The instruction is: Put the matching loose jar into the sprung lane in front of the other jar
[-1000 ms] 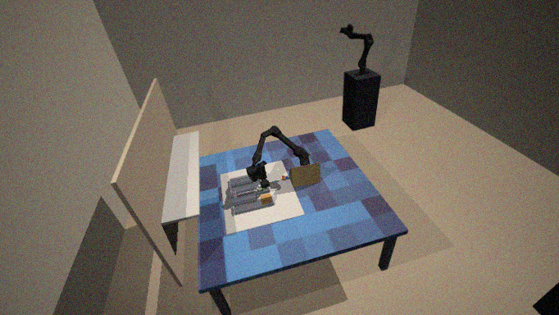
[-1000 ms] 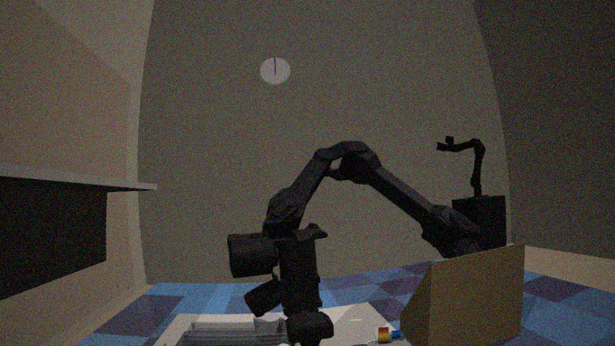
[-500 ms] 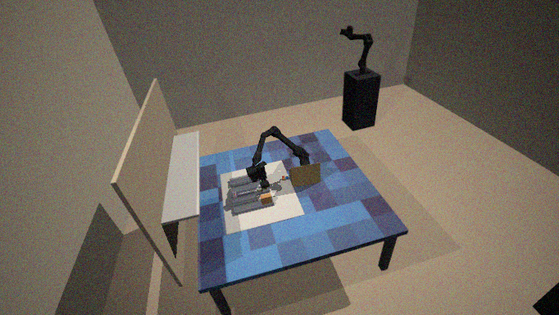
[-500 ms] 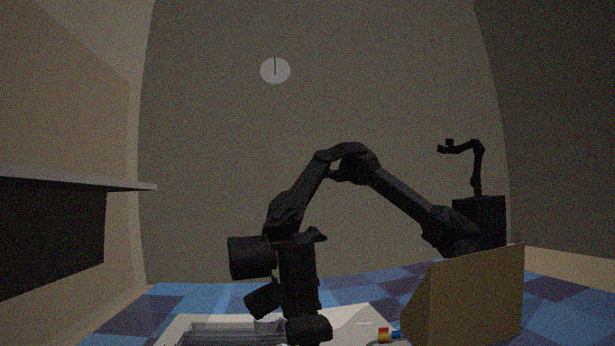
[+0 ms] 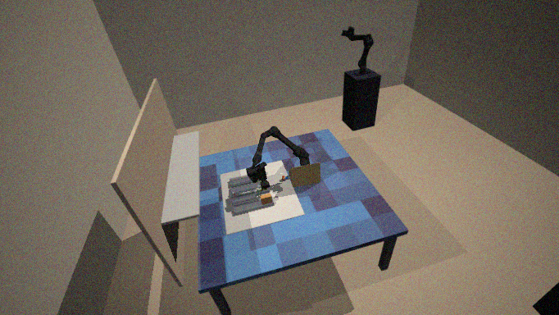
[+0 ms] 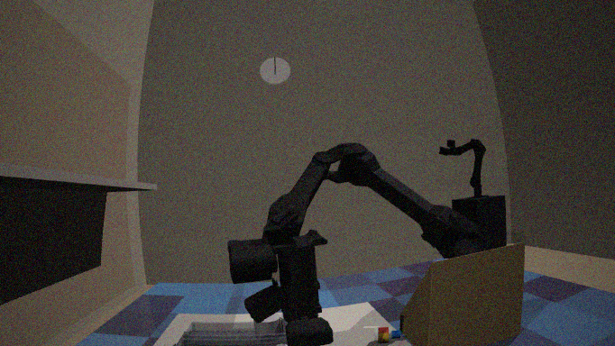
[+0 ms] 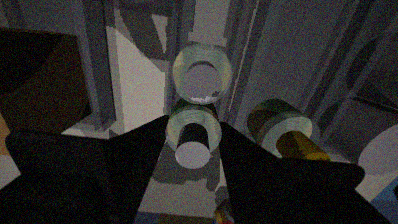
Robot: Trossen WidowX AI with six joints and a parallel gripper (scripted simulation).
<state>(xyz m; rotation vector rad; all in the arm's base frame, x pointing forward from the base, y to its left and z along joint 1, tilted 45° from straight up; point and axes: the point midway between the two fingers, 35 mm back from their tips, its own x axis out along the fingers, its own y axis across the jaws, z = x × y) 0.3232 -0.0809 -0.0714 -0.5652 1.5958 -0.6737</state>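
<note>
Now: the grey lane rack 140 mm ahead of my gripper tip, 20 mm to the left of it and 20 mm below it.
</note>
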